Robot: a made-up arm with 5 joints. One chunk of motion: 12 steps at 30 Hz.
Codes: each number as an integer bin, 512 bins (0 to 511) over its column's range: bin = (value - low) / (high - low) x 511, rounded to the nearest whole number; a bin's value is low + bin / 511 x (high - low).
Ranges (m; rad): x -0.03..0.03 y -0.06..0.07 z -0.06..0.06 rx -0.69..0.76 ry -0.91..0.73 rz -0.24..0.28
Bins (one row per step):
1: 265 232 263 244 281 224
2: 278 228 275 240 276 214
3: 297 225 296 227 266 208
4: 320 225 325 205 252 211
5: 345 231 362 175 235 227
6: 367 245 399 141 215 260
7: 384 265 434 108 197 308
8: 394 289 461 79 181 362
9: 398 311 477 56 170 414
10: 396 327 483 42 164 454
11: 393 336 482 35 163 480
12: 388 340 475 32 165 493
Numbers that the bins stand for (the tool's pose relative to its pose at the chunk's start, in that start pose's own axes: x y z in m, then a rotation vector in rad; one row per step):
1: 0.0011 -0.0010 0.0018 0.0024 -0.0082 -0.0121
2: 0.0026 -0.0020 0.0046 -0.0090 -0.0242 -0.0222
3: 0.0049 -0.0028 0.0095 -0.0459 -0.0563 -0.0283
4: 0.0076 -0.0028 0.0163 -0.1083 -0.1012 -0.0253
5: 0.0105 -0.0012 0.0250 -0.1934 -0.1558 -0.0090
6: 0.0131 0.0023 0.0337 -0.2899 -0.2200 0.0246
7: 0.0151 0.0074 0.0419 -0.3835 -0.2777 0.0734
8: 0.0163 0.0135 0.0483 -0.4658 -0.3291 0.1284
9: 0.0167 0.0191 0.0520 -0.5311 -0.3644 0.1813
10: 0.0165 0.0232 0.0534 -0.5708 -0.3837 0.2220
11: 0.0161 0.0255 0.0532 -0.5907 -0.3869 0.2485
12: 0.0156 0.0265 0.0515 -0.5992 -0.3805 0.2617

